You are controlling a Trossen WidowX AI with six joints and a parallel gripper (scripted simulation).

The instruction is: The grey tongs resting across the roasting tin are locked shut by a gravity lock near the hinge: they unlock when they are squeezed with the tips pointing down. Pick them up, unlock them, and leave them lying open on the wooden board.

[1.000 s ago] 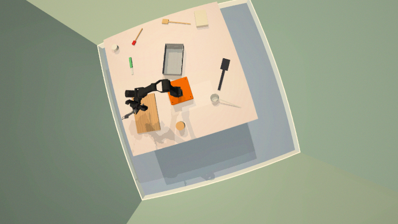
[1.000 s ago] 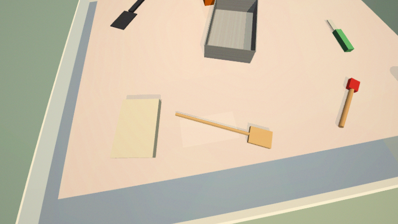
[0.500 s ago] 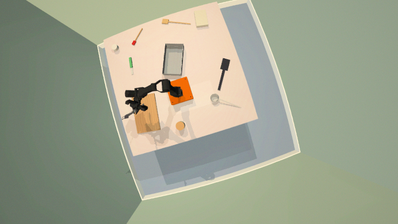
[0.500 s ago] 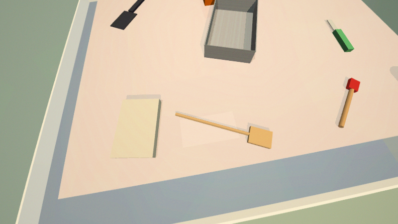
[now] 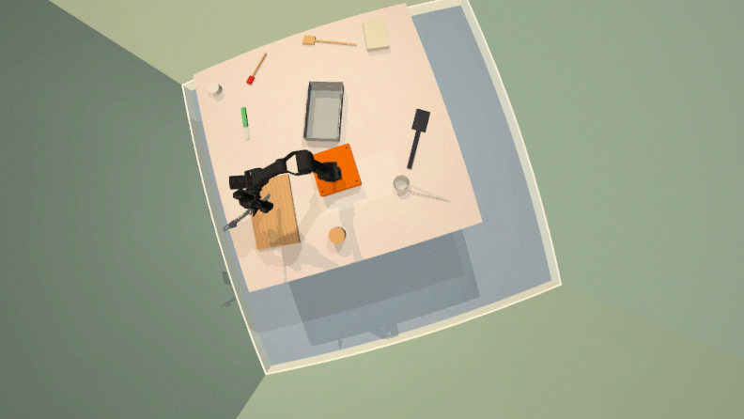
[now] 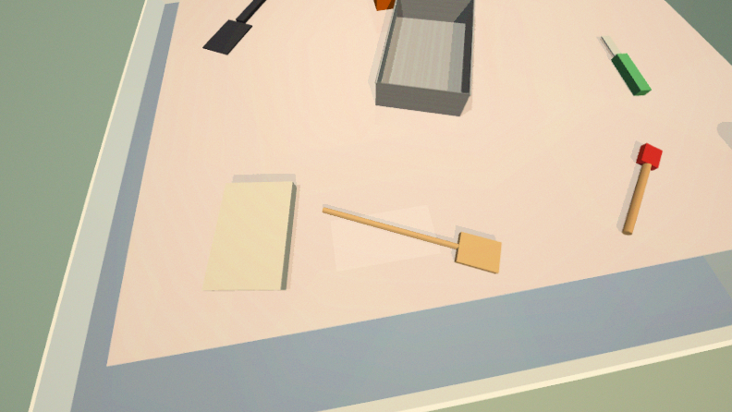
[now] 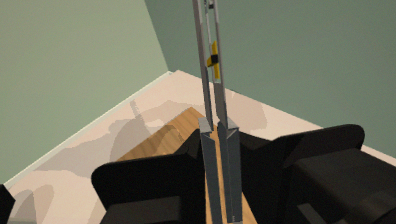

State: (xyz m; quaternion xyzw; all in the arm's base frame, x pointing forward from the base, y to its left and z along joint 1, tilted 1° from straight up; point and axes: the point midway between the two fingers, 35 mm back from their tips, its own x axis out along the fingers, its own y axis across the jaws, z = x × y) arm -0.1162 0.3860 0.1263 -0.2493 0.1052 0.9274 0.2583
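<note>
My gripper tip is 160 mm above the wooden board, 40 mm to the left of it and 10 mm short of it. Round my gripper tip: green-handled tool 500 mm ahead, 160 mm below, 50 mm to the left; roasting tin 480 mm ahead, 390 mm to the right, 140 mm below; black spatula 840 mm to the right, 290 mm ahead, 170 mm below.
</note>
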